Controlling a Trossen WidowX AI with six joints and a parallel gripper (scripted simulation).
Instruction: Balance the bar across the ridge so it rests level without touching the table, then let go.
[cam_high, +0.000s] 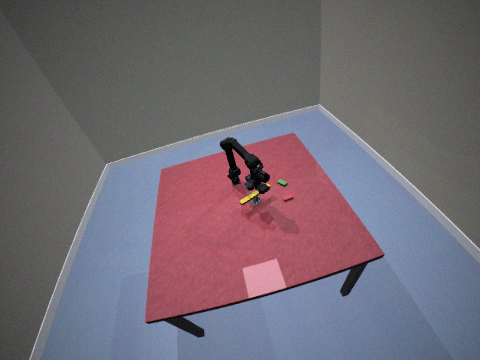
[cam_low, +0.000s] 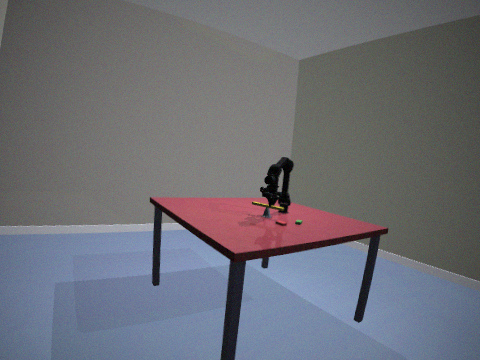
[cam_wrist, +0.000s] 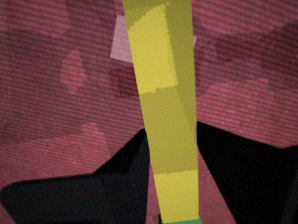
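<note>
My gripper tip is 10 mm short of the yellow bar and 30 mm to the left of it. The rest, counted from my gripper tip: red block 60 mm ahead, 180 mm to the left, 70 mm below; then green block 90 mm behind, 190 mm to the left, 70 mm below.
</note>
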